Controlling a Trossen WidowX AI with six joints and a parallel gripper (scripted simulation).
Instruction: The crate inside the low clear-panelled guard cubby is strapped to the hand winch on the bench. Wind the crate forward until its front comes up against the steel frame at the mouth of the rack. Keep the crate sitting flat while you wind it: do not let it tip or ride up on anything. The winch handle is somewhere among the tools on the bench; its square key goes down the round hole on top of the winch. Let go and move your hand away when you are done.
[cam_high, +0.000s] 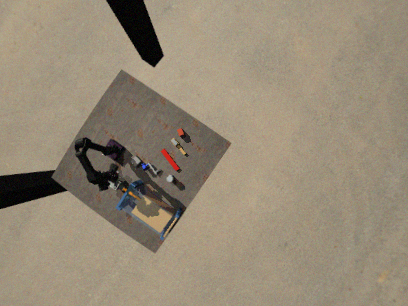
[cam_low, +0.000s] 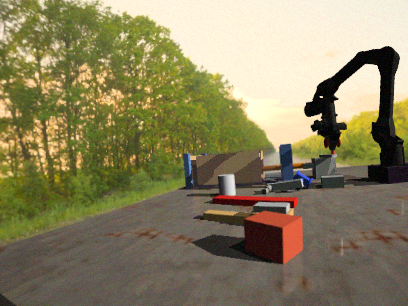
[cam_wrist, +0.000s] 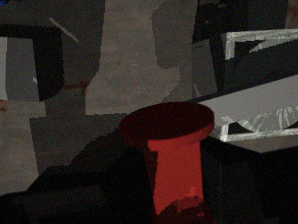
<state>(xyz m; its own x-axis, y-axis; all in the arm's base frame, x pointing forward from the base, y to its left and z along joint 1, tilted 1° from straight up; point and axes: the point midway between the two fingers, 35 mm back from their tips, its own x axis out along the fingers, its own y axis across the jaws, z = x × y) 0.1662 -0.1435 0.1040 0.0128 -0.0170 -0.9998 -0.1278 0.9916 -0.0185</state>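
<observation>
Right now the winch handle with red grip is 4 cm to the right of my gripper tip, 1 cm below it and 1 cm ahead of it. Round my gripper tip: dark block (17 cm to the left, 10 cm below, 5 cm ahead); red knob (2 cm above); winch (11 cm to the right, 9 cm below, 1 cm ahead).
</observation>
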